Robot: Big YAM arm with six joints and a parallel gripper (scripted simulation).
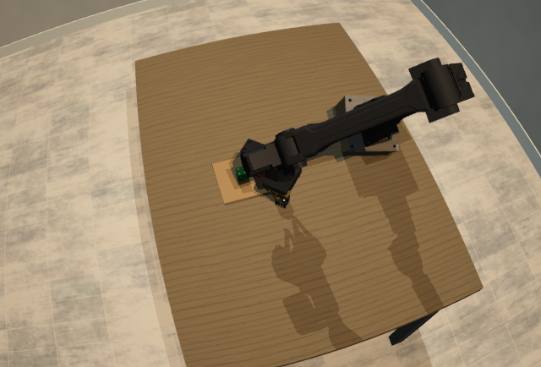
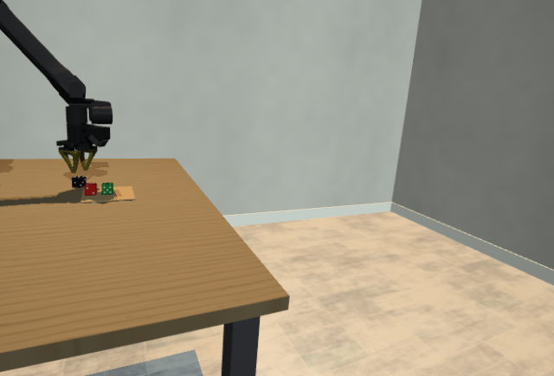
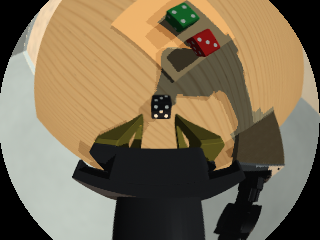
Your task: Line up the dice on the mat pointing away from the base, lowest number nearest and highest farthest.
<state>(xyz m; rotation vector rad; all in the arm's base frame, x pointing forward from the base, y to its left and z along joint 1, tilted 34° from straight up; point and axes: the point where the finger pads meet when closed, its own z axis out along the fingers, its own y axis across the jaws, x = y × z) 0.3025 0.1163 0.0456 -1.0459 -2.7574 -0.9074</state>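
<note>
My hand is 4 cm above the black die. From my hand the other things lie so: tan mat 11 cm to the right, 9 cm ahead, 5 cm below; green die 11 cm to the right, 9 cm ahead, 4 cm below; red die 11 cm to the right, 4 cm below, 4 cm ahead.
</note>
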